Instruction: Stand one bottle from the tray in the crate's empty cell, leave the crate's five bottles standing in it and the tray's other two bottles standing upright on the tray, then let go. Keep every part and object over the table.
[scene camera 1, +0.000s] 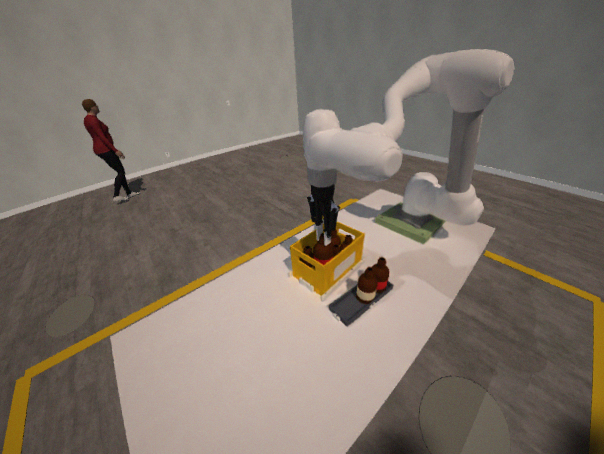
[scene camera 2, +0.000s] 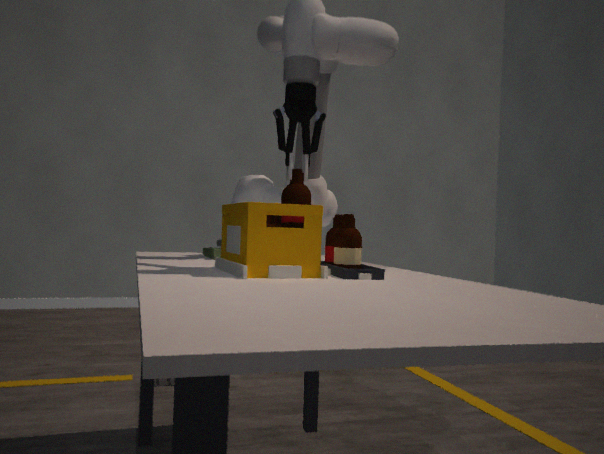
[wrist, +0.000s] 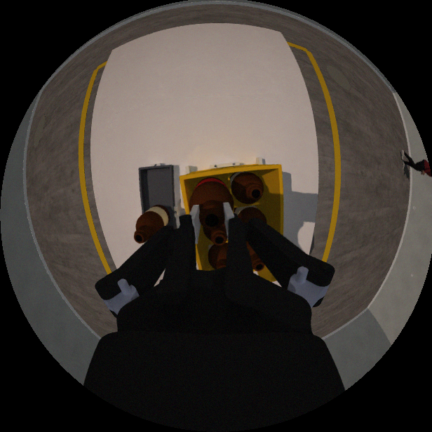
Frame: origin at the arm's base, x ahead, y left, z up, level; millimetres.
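Seen in the pictures: gripper, fingertip midpoint: (scene camera 1: 323, 241) (scene camera 2: 296, 180); arm's base at its link origin: (scene camera 1: 413, 218).
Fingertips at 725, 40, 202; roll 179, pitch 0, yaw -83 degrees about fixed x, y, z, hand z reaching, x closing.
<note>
Pixels of each thing's top centre, then the offset from my fingertips to it, as dx, dy, dz. "pt": a spot on its surface instead. Level surfaces: height alone.
- yellow crate at its top centre: (scene camera 2: 269, 205) (scene camera 1: 328, 239) -72, -57, -61
- cream-labelled bottle at its top centre: (scene camera 2: 348, 214) (scene camera 1: 369, 269) -87, +160, -76
- dark tray at a spot on its surface: (scene camera 1: 345, 310) pt +21, +159, -231
- white table at its surface level: dz -236
My gripper (scene camera 1: 324, 239) (scene camera 2: 297, 175) (wrist: 211, 212) is shut on the neck of a brown, red-labelled bottle (scene camera 1: 326, 249) (scene camera 2: 296, 194) (wrist: 211, 192). That bottle is upright, partly inside the yellow crate (scene camera 1: 309, 272) (scene camera 2: 285, 250) (wrist: 281, 195), in the corner cell nearest the tray in the wrist view. Its shoulder and neck rise above the rim; its base is hidden. Other brown bottles stand in the crate, among them one (wrist: 247, 187) beside the held one. A cream-labelled bottle (scene camera 1: 366, 287) (wrist: 152, 220) and a red-labelled bottle (scene camera 1: 382, 276) stand upright on the dark tray (scene camera 1: 345, 310) (wrist: 159, 185).
The crate and tray are on the white table (scene camera 1: 240, 360) (scene camera 2: 350, 315) (wrist: 205, 100), close beside each other. The arm's green base plate (scene camera 1: 407, 225) is at the table's far end. A person in a red top (scene camera 1: 100, 135) is on the floor beyond the yellow line.
</note>
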